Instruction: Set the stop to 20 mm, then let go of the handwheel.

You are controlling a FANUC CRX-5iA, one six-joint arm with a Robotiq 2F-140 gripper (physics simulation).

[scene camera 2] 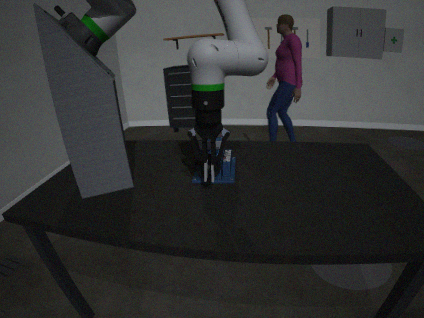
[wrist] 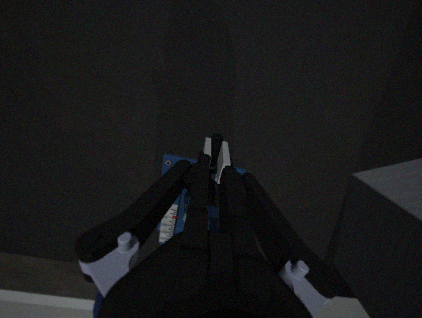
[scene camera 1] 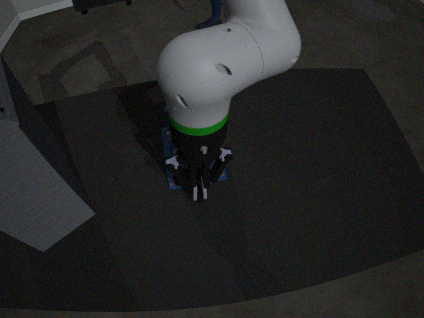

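Seen in the pictures: gripper, fingertip midpoint: (scene camera 2: 209,179) (wrist: 214,148) (scene camera 1: 199,194); arm's base, link origin: (scene camera 2: 80,43).
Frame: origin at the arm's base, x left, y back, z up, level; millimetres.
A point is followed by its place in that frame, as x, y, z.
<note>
The blue stop fixture (scene camera 1: 173,183) @(-50, -435, -461) (scene camera 2: 228,180) @(-11, -540, -522) (wrist: 176,160) @(-11, -537, -522) stands on the dark table, largely hidden under the gripper. Its white scale (scene camera 2: 227,155) @(96, -515, -477) (wrist: 168,226) @(101, -512, -478) shows a small red mark (wrist: 175,217) @(70, -507, -475) in the wrist view; the numbers are too dim and small to read. My gripper (scene camera 1: 200,193) @(-69, -491, -491) (scene camera 2: 209,172) @(-69, -491, -491) (wrist: 214,148) @(-69, -491, -491) points down at the fixture's end, its pale fingertips close together. It is shut on a black part of the handwheel (wrist: 216,142) @(-82, -494, -480), which shows as a dark piece between the fingertips. The rest of the handwheel is hidden by the fingers.
A large grey slanted housing (scene camera 1: 42,195) @(-138, -159, -336) (scene camera 2: 90,125) @(-160, -130, -277) (wrist: 392,187) @(-115, -190, -481) stands on the table (scene camera 2: 300,215) @(-160, -783, -533), left of the arm in the scene views and at the right in the wrist view. Behind the table are a person (scene camera 2: 289,60) and a drawer cabinet (scene camera 2: 179,95). Another arm (scene camera 2: 112,22) @(34, -136, 53) shows at upper left.
</note>
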